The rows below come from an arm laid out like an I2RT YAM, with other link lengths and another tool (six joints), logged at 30 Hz.
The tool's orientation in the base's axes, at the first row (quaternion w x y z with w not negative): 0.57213, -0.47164, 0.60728, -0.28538
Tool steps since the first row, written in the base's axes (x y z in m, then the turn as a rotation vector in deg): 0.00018, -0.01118, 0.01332, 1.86, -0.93, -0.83; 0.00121, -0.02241, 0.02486, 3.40, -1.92, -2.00; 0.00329, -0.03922, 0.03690, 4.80, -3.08, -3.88; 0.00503, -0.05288, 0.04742, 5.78, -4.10, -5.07; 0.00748, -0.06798, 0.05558, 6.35, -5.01, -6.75; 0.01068, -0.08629, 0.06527, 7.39, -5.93, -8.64; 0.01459, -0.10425, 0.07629, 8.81, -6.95, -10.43; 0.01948, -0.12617, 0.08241, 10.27, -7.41, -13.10; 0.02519, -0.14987, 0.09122, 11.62, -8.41, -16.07; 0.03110, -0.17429, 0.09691, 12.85, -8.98, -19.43
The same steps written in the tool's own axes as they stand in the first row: 0.00440, -0.01623, -0.00442, 1.37, -0.09, 1.77; 0.00969, -0.03112, -0.00770, 2.92, 0.18, 3.27; 0.01989, -0.04890, -0.01113, 4.90, 1.05, 4.74; 0.02787, -0.06401, -0.01401, 6.42, 1.46, 5.71; 0.03822, -0.07777, -0.01605, 8.01, 2.45, 6.39; 0.05089, -0.09432, -0.01827, 9.75, 3.51, 7.56; 0.06274, -0.11210, -0.01998, 11.57, 4.35, 9.05; 0.08033, -0.12732, -0.02062, 13.26, 6.17, 10.86; 0.09847, -0.14583, -0.02129, 15.56, 8.08, 12.51; 0.11859, -0.16191, -0.02135, 17.63, 10.53, 14.20
